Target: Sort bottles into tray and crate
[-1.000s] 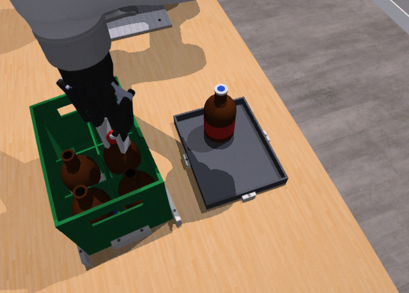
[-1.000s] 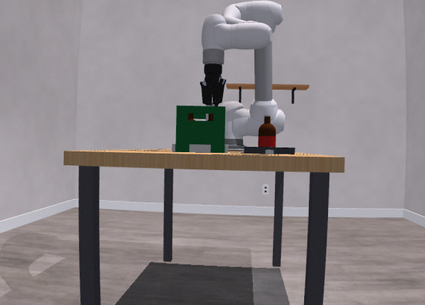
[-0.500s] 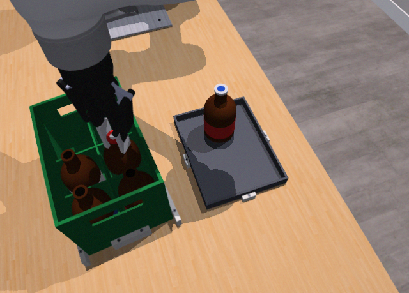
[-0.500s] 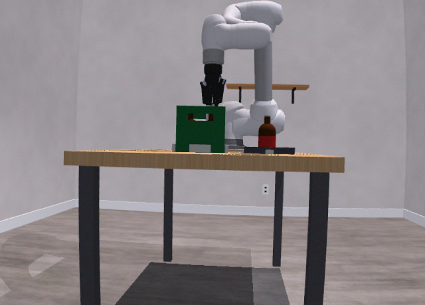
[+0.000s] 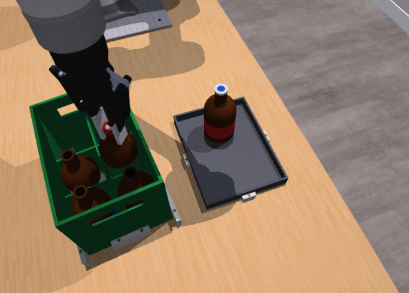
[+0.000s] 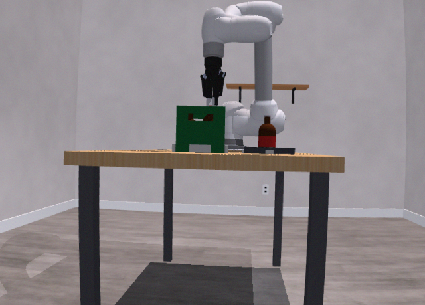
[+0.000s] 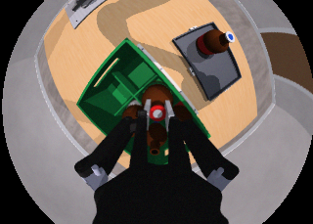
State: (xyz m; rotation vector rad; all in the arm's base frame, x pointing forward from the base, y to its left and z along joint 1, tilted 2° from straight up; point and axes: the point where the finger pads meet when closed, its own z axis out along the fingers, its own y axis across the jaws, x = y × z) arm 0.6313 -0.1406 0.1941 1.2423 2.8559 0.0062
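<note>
My gripper is now 40 mm to the left of the green crate and 110 mm above it. The rest, counted from my hand: dark tray: 40 mm ahead, 230 mm to the left, 180 mm below.
</note>
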